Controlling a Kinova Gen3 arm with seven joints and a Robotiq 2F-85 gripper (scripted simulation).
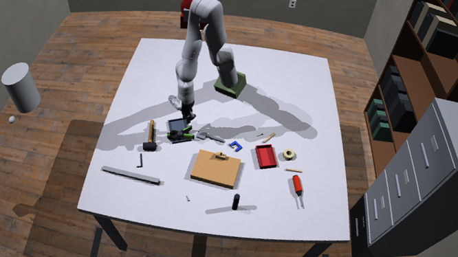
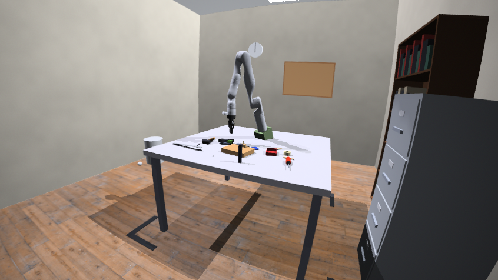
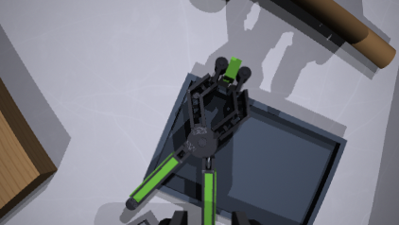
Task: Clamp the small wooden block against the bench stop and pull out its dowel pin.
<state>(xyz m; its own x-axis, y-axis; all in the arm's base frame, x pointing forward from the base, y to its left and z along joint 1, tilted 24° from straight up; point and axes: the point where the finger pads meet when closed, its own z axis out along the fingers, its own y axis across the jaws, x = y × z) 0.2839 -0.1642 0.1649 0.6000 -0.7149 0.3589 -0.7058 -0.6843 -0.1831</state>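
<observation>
The dark grey tray is 10 cm below my hand, 4 cm to the right of it and 1 cm behind it. The rest, counted from my hand: round dowel pin: 18 cm to the left, 15 cm ahead, 5 cm below; grey t-shaped tool: 11 cm to the left, 10 cm below, 2 cm ahead; wooden block: 18 cm to the left, 15 cm ahead, 7 cm below.
</observation>
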